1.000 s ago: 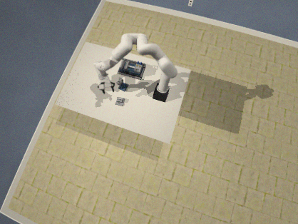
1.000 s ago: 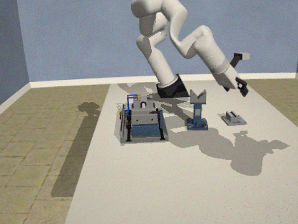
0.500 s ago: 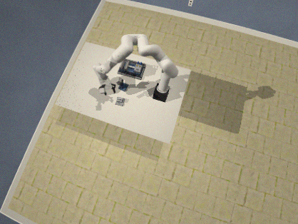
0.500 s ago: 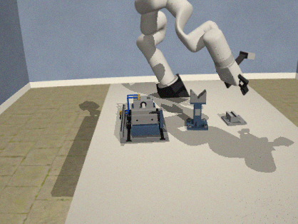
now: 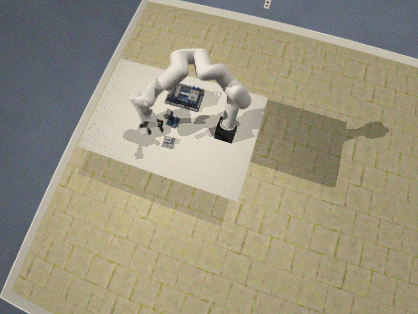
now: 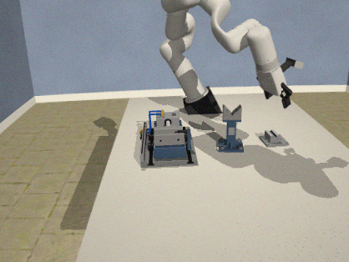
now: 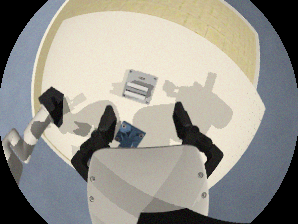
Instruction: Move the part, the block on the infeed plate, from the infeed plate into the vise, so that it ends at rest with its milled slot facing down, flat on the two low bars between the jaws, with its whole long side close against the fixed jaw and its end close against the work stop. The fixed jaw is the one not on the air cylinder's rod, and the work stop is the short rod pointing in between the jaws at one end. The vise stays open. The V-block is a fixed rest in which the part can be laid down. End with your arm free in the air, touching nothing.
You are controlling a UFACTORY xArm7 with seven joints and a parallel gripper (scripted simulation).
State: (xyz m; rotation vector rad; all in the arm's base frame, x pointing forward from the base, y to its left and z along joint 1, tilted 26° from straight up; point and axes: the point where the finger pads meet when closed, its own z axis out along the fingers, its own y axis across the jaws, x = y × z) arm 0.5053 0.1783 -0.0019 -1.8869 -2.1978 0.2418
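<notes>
My gripper is now 4 cm past the part, 1 cm to the right of it and 16 cm above it. From my hand the other things lie so: V-block post (4 cm behind, 16 cm to the right, 13 cm below); then air cylinder (20 cm behind, 37 cm to the right, 11 cm below); then infeed plate (4 cm behind, 2 cm to the left, 18 cm below).
</notes>
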